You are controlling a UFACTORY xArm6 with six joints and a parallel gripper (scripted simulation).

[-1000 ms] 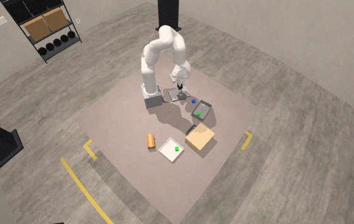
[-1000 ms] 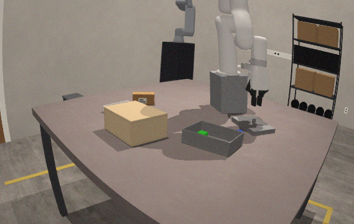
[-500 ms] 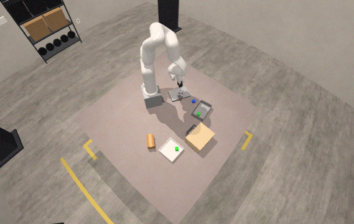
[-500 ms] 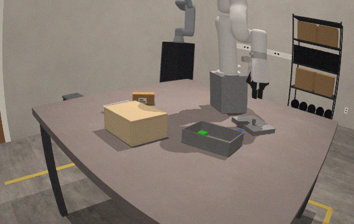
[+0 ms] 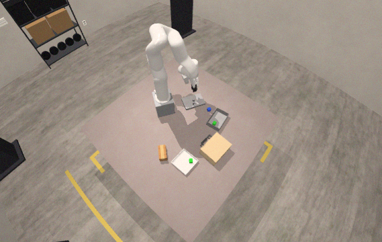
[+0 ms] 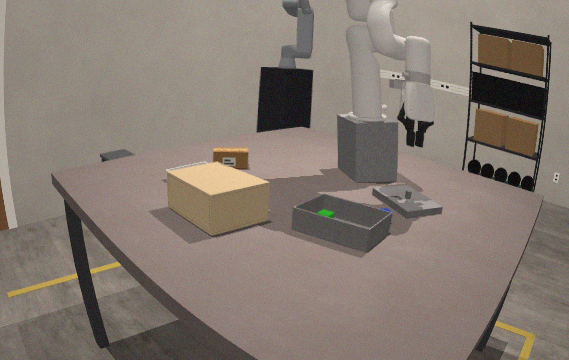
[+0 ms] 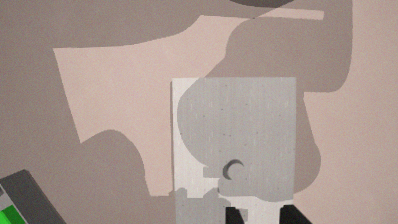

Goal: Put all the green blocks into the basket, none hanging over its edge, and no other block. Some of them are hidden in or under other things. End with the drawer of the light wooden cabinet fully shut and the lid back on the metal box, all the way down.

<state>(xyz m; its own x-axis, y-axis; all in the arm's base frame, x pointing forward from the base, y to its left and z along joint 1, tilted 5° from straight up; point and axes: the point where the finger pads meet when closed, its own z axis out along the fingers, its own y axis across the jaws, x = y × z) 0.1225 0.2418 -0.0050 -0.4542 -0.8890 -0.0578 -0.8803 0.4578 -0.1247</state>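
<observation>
Right now my hand is 290 mm short of the metal box, 150 mm above it and 10 mm to the left of it. Round my hand: light wooden cabinet (430 mm ahead, 250 mm to the right, 140 mm below); then blue block (170 mm below, 170 mm ahead, 20 mm to the left); then grey metal lid (170 mm below).
</observation>
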